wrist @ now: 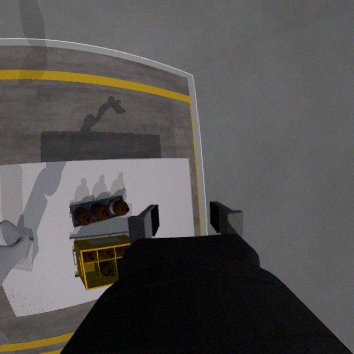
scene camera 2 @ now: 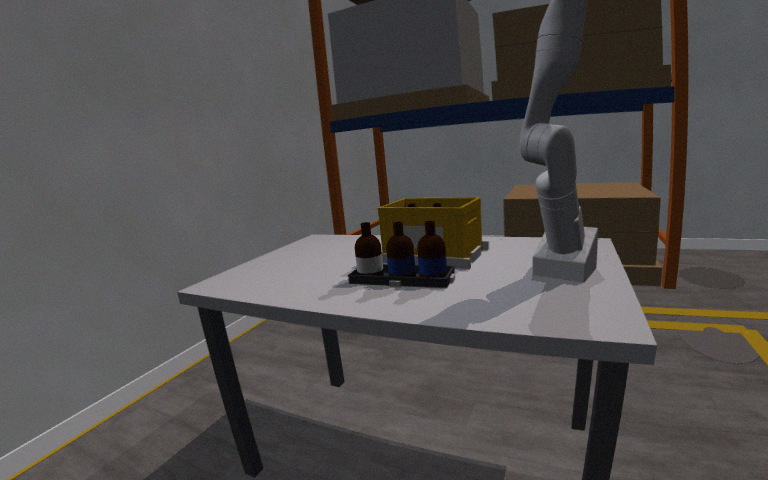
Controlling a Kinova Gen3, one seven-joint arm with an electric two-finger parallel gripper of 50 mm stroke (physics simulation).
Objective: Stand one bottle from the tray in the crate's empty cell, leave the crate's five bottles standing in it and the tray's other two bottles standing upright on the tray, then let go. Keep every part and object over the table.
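Places are measured from the arm's base along level axes (x ahead, y left, z up), in centimetres.
Where they show: gripper, fingertip midpoint: (wrist: 183,213); arm's base, link origin: (scene camera 2: 565,242).
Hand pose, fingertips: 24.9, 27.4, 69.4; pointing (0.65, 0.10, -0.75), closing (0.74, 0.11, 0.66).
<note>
Each offset is from my fingertips to the top centre of the thing, as dx, dy, dz. "spot": to the spot under its first point. Level surfaces: height alone.
Three brown bottles stand upright on the black tray {spot: +6.1, -4.6, -75.7} (scene camera 2: 421,280) (wrist: 91,204): a white-labelled bottle {+23.0, -5.2, -61.5} (scene camera 2: 369,255) (wrist: 119,208), a middle blue-labelled bottle {+13.9, -7.5, -61.5} (scene camera 2: 400,255) (wrist: 101,212) and an outer blue-labelled bottle {+5.7, -10.0, -61.5} (scene camera 2: 432,255) (wrist: 84,216). The yellow crate {+16.7, -30.2, -60.0} (scene camera 2: 465,229) (wrist: 83,267) stands behind the tray. In the wrist view several bottles show in its cells, and its lower left cell looks empty; its right part is hidden by my gripper. My gripper (wrist: 183,213) is open and empty, high above the table level and off to the tray's white-label side. It does not show in the scene view.
The arm's base (scene camera 2: 563,263) stands on the right part of the table {dz -77.5} (scene camera 2: 283,283) (wrist: 165,200). Low grey rails {+15.6, -20.3, -74.5} (scene camera 2: 461,262) (wrist: 100,235) lie beside the crate. A wall (wrist: 280,125) lies beyond the table's side. A shelf rack (scene camera 2: 325,113) with boxes stands behind the table.
</note>
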